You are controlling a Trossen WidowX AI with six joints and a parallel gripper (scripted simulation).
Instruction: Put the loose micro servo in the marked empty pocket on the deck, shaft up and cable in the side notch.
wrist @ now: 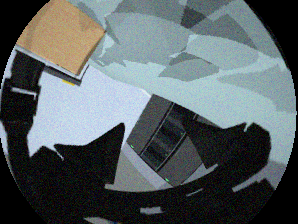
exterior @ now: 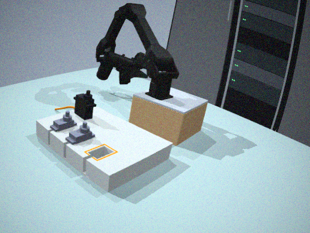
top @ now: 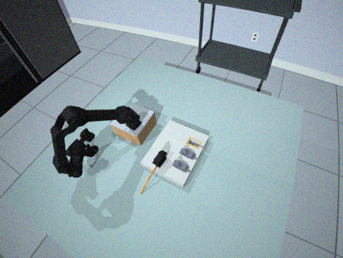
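The white deck is 41 cm ahead of my gripper tip, 23 cm to the left of it and 8 cm below it.
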